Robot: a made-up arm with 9 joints. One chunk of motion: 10 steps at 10 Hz.
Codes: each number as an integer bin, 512 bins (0 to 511) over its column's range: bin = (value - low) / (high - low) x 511, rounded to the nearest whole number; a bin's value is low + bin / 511 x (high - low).
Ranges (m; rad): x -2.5..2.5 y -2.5..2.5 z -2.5..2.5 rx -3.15..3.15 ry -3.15..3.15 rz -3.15..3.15
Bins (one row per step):
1: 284 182 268 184 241 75
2: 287 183 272 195 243 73
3: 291 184 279 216 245 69
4: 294 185 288 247 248 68
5: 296 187 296 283 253 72
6: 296 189 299 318 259 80
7: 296 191 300 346 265 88
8: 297 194 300 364 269 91
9: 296 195 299 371 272 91
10: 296 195 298 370 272 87
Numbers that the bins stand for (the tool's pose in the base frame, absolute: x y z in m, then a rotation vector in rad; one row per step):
1: 0.2789 -0.7192 0.1223 -0.8815 -0.1788 -2.2253
2: 0.3082 -0.7094 0.1614 -0.7459 -0.1541 -2.2500
3: 0.3474 -0.6996 0.2299 -0.4870 -0.1295 -2.2993
4: 0.3767 -0.6898 0.3180 -0.1048 -0.0925 -2.3116
5: 0.3963 -0.6703 0.3963 0.3390 -0.0308 -2.2623
6: 0.3963 -0.6507 0.4256 0.7705 0.0432 -2.1637
7: 0.3963 -0.6311 0.4354 1.1158 0.1171 -2.0651
8: 0.4061 -0.6018 0.4354 1.3377 0.1664 -2.0281
9: 0.3963 -0.5920 0.4256 1.4240 0.2034 -2.0281
10: 0.3963 -0.5920 0.4159 1.4116 0.2034 -2.0774

